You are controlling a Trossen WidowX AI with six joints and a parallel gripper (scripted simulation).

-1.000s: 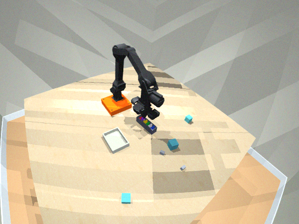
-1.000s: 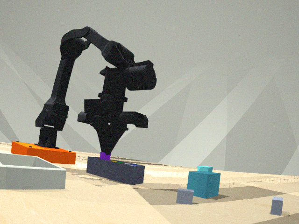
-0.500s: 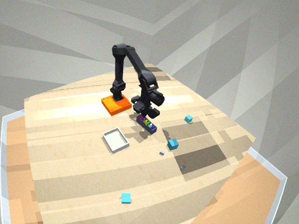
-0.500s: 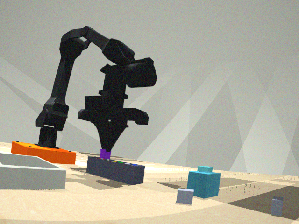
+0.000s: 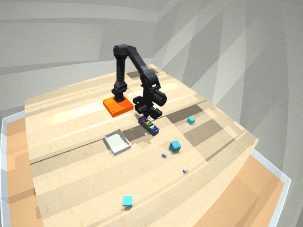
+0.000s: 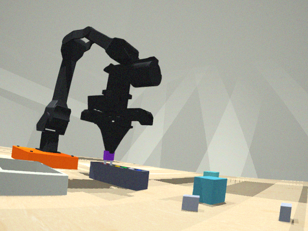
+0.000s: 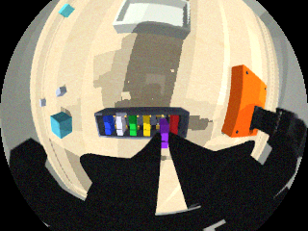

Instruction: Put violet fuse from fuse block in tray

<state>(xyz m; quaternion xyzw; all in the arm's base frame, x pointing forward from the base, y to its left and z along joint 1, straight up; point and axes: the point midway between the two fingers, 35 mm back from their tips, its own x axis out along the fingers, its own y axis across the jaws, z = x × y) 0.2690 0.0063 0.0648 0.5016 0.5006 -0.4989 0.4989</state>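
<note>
The white tray is 1 cm ahead of my gripper tip, 21 cm to the right of it and 6 cm below it. The rest, counted from my gripper tip: violet fuse 1 cm below.
</note>
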